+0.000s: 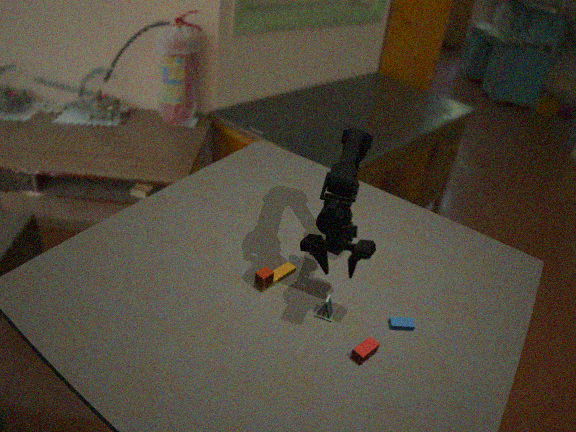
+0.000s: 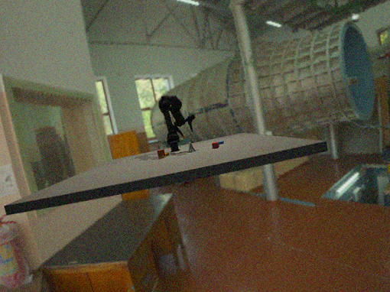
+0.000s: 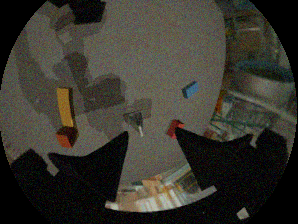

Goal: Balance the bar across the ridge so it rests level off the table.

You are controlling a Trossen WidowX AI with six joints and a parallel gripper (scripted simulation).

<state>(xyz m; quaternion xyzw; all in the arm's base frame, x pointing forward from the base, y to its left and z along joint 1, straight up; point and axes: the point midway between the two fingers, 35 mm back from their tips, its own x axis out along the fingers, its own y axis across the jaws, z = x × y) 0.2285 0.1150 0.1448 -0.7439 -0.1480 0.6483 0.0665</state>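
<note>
Right now my gripper tip is 40 mm short of the bar, 190 mm to the left of it and 90 mm above it. Round my gripper tip: red block: 100 mm ahead, 150 mm to the left, 100 mm below; then blue block: 60 mm behind, 190 mm to the left, 100 mm below.
</note>
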